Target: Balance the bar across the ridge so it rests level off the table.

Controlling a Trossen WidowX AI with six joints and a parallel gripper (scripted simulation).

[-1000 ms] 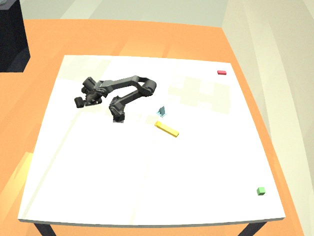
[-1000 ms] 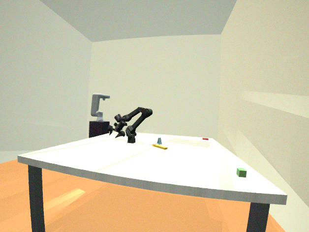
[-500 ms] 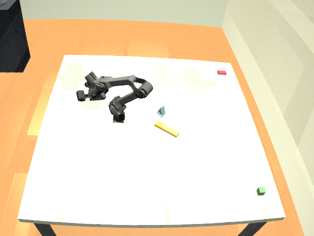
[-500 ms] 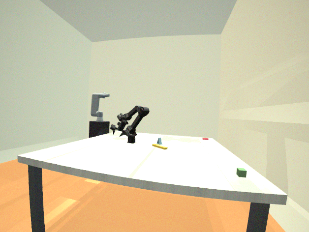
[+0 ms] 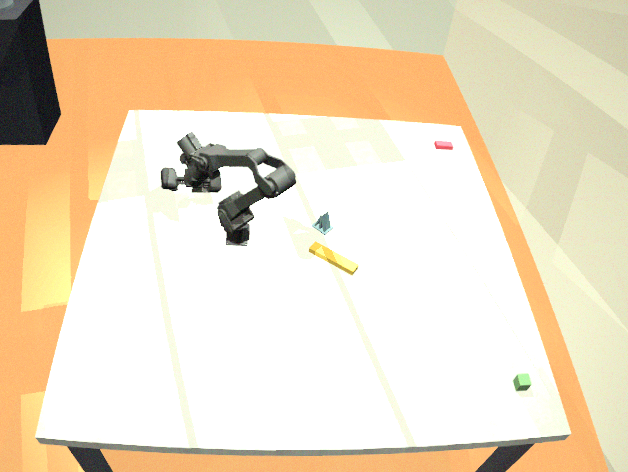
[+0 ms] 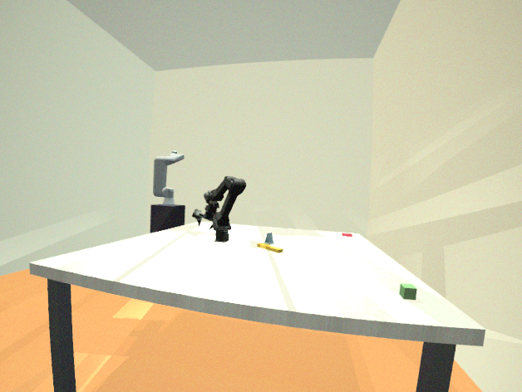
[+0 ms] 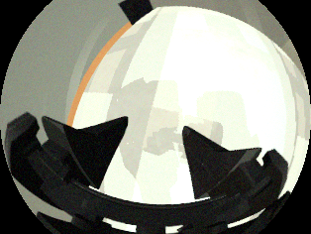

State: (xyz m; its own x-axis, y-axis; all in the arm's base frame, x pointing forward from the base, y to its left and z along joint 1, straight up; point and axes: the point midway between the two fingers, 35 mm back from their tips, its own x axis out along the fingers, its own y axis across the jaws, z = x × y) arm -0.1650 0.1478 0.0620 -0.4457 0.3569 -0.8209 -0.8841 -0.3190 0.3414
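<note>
The yellow bar lies 46 cm ahead of my gripper tip, 24 cm to the right of it and 3 cm below it. From my gripper tip the other things lie so: green cube (92 cm ahead, 66 cm to the right, 2 cm below); small red block (92 cm ahead, 34 cm to the left, 3 cm below).
</note>
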